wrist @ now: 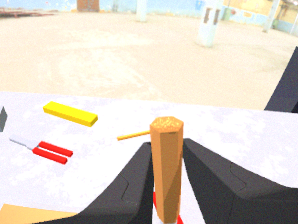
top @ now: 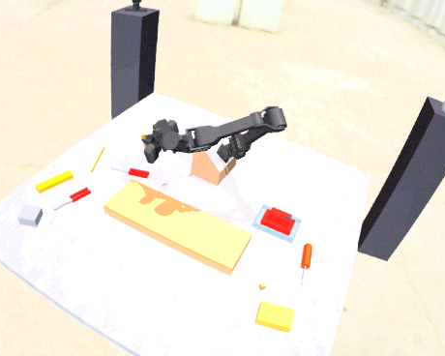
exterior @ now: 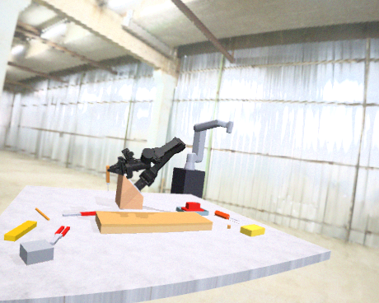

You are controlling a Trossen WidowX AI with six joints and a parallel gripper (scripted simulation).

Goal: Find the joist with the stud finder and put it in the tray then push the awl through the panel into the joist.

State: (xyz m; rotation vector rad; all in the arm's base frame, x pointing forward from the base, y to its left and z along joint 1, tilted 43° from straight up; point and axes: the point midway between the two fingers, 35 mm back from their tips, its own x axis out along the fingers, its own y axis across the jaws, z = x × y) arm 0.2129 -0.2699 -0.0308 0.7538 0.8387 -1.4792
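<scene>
The awl lies 1 cm behind my gripper tip, 1 cm to the left of it and 5 cm below it. Also, from my gripper tip: pencil: 5 cm behind, 26 cm to the right, 23 cm below; yellow bar: 17 cm ahead, 33 cm to the right, 22 cm below; grey block: 37 cm ahead, 28 cm to the right, 21 cm below.
</scene>
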